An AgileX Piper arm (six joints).
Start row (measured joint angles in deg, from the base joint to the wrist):
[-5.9, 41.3, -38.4, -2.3, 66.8, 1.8]
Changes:
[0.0, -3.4, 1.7, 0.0, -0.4, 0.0]
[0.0, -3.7, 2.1, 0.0, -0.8, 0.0]
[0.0, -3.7, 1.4, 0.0, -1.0, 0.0]
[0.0, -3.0, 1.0, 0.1, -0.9, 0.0]
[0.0, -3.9, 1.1, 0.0, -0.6, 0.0]
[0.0, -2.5, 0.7, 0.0, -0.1, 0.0]
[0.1, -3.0, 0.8, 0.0, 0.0, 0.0]
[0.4, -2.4, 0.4, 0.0, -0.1, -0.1]
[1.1, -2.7, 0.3, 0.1, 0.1, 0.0]
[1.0, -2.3, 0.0, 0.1, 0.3, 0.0]
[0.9, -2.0, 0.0, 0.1, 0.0, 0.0]
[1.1, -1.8, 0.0, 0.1, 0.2, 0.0]
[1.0, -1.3, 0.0, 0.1, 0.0, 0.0]
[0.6, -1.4, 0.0, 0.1, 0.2, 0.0]
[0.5, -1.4, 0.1, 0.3, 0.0, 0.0]
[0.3, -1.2, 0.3, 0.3, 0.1, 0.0]
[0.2, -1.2, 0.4, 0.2, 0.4, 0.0]
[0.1, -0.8, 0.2, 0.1, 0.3, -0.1]
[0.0, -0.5, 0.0, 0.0, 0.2, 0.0]
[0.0, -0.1, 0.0, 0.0, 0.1, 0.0]
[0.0, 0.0, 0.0, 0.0, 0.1, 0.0]
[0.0, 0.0, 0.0, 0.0, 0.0, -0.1]
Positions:
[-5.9, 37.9, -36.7, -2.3, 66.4, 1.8]
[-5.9, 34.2, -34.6, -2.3, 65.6, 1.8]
[-5.9, 30.5, -33.2, -2.3, 64.6, 1.8]
[-5.9, 27.5, -32.2, -2.2, 63.7, 1.8]
[-5.9, 23.6, -31.1, -2.2, 63.1, 1.8]
[-5.9, 21.1, -30.4, -2.2, 63.0, 1.8]
[-5.8, 18.1, -29.6, -2.2, 63.0, 1.8]
[-5.4, 15.7, -29.2, -2.2, 62.9, 1.7]
[-4.3, 13.0, -28.9, -2.1, 63.0, 1.7]
[-3.3, 10.7, -28.9, -2.0, 63.3, 1.7]
[-2.4, 8.7, -28.9, -1.9, 63.3, 1.7]
[-1.3, 6.9, -28.9, -1.8, 63.5, 1.7]
[-0.3, 5.6, -28.9, -1.7, 63.5, 1.7]
[0.3, 4.2, -28.9, -1.6, 63.7, 1.7]
[0.8, 2.8, -28.8, -1.3, 63.7, 1.7]
[1.1, 1.6, -28.5, -1.0, 63.8, 1.7]
[1.3, 0.4, -28.1, -0.8, 64.2, 1.7]
[1.4, -0.4, -27.9, -0.7, 64.5, 1.6]
[1.4, -0.9, -27.9, -0.7, 64.7, 1.6]
[1.4, -1.0, -27.9, -0.7, 64.8, 1.6]
[1.4, -1.0, -27.9, -0.7, 64.9, 1.6]
[1.4, -1.0, -27.9, -0.7, 64.9, 1.5]

